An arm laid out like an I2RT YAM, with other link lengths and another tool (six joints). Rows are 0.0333 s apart.
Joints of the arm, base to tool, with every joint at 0 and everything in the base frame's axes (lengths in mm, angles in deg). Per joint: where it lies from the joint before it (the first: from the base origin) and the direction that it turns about. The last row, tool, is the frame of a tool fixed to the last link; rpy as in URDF.
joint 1: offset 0 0 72.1 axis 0 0 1
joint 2: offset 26 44.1 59.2 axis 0 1 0
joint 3: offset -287.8 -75 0 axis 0 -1 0
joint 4: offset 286.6 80.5 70.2 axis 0 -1 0
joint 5: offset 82.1 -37.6 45 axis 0 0 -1
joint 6: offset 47.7 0 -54.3 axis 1 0 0
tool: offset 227 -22 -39 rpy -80.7 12.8 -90
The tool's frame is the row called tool.
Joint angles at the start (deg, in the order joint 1, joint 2, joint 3, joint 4, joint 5, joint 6): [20.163 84.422 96.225 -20.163 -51.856 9.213]
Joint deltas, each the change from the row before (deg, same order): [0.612 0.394 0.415 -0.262 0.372 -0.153]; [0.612 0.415 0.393 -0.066 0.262 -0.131]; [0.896 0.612 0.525 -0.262 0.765 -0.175]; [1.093 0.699 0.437 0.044 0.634 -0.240]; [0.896 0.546 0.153 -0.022 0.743 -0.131]
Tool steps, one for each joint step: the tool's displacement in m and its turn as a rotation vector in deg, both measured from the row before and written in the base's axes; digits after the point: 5 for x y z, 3 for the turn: [-0.00091 0.00424 -0.00096 -0.182 0.061 0.258]; [-0.00105 0.00461 -0.00043 -0.107 -0.057 0.365]; [-0.00014 0.00606 -0.00211 -0.290 0.114 0.157]; [-0.00124 0.00811 -0.00228 -0.246 -0.067 0.492]; [-0.00034 0.00628 -0.00397 -0.316 0.205 0.177]
